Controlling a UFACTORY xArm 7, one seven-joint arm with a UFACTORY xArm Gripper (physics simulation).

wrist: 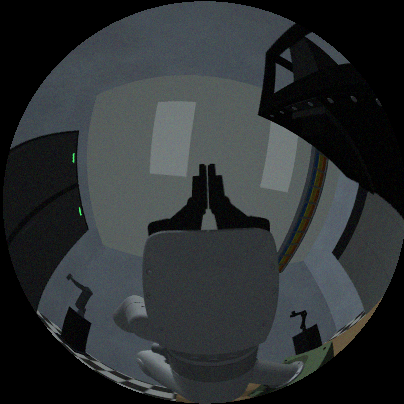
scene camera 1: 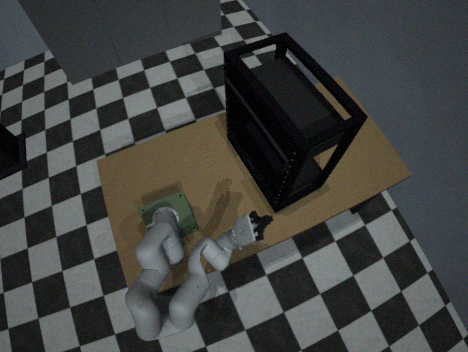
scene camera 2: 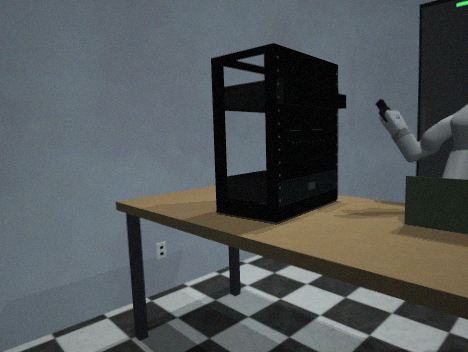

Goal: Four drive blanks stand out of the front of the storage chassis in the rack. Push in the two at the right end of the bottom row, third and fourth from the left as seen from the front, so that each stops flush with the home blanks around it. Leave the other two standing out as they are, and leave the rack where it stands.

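Frame: origin at the arm's base, x right, y up, z back, level; millimetres.
Where they show: gripper, fingertip midpoint: (wrist: 206,172) (scene camera 1: 269,217) (scene camera 2: 379,101); arm's base, link origin: (scene camera 1: 165,218) (scene camera 2: 452,198).
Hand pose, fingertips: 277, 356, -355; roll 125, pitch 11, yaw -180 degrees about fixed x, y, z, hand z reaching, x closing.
Note:
Each offset is from my fingertips to the top centre of the thing, as dx, dy, dz. "pt": to the spot under its first point. Level surfaces: height alone.
The black rack (scene camera 1: 287,182) (scene camera 2: 271,150) (wrist: 268,82) stands upright on the table. The dark storage chassis (scene camera 1: 300,100) (scene camera 2: 245,98) sits in its upper part. In scene camera 2 a dark block @[pt -174, -3, -86] (scene camera 2: 342,101) juts out past the rack's far front edge at chassis height. The front is too dark to tell the separate drive blanks apart or how far each stands out. My gripper (scene camera 1: 267,220) (scene camera 2: 381,104) (wrist: 206,172) is shut and empty, its fingertips together. It is in the air in front of the rack, apart from it, at about chassis height in scene camera 2.
The wooden table @[dy -448] (scene camera 1: 150,170) (scene camera 2: 320,230) carries the rack and the arm's green base (scene camera 1: 185,205) (scene camera 2: 437,205) (wrist: 315,361). A lower panel @[-357, -298, -131] (scene camera 2: 295,191) with a small light rectangle sits near the rack's bottom. Grey cabinets (scene camera 1: 120,35) stand beyond the table.

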